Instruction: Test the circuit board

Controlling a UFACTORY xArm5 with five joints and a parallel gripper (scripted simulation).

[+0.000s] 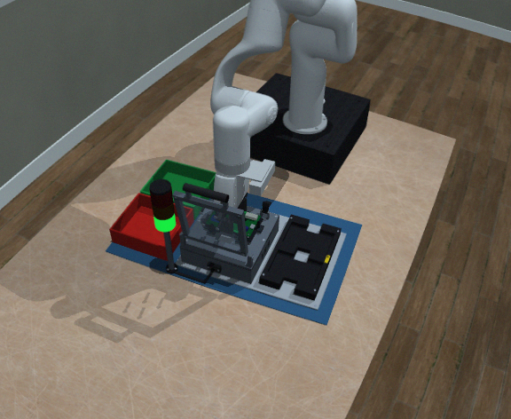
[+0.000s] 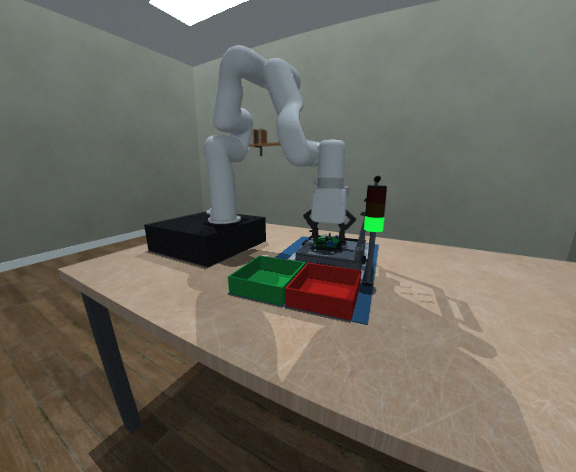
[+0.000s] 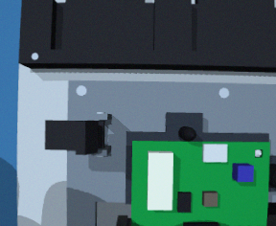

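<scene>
The green circuit board lies 10 mm below my hand. The rest, counted from my hand: lid (110 mm ahead, 20 mm to the left, 100 mm above); then red bin (70 mm ahead, 190 mm to the right, 70 mm below); then black latch (70 mm behind, 50 mm to the left).
</scene>
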